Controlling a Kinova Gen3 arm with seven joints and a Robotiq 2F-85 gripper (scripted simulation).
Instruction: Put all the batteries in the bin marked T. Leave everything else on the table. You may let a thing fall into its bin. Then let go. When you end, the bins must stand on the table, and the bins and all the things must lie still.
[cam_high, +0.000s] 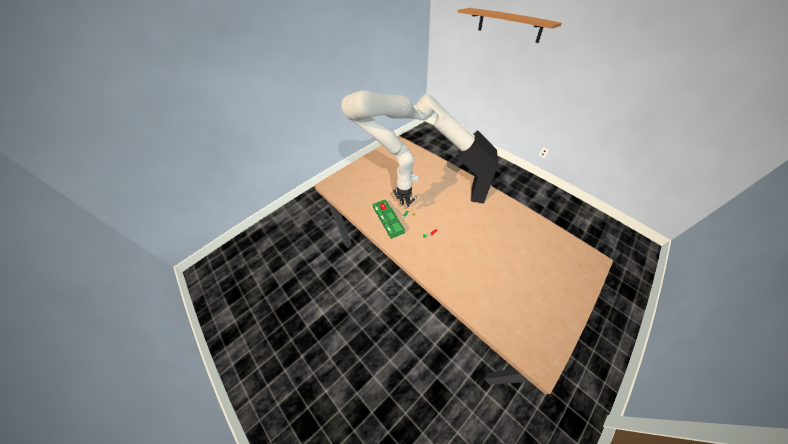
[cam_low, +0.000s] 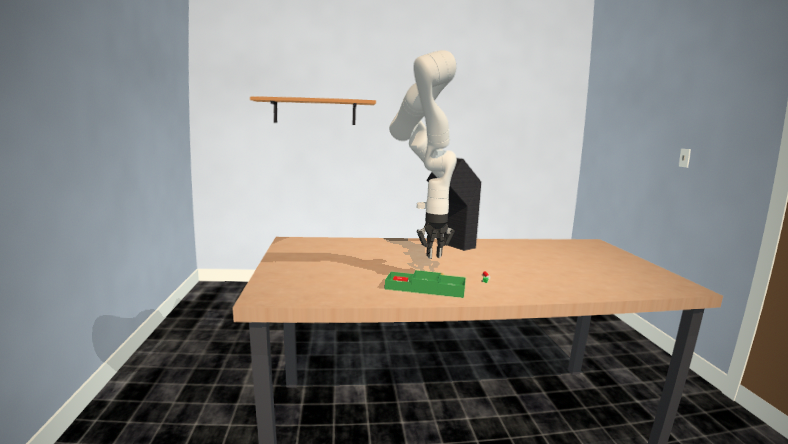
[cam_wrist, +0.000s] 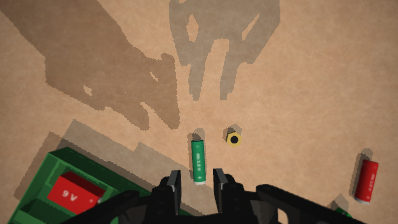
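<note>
The green cylindrical battery is 90 mm below my hand. From my hand the other things lie so: joined green bins: 80 mm ahead, 70 mm to the right, 70 mm below; red 9 V battery: 30 mm ahead, 120 mm to the right, 80 mm below; small yellow nut: 20 mm behind, 50 mm to the left, 90 mm below.
</note>
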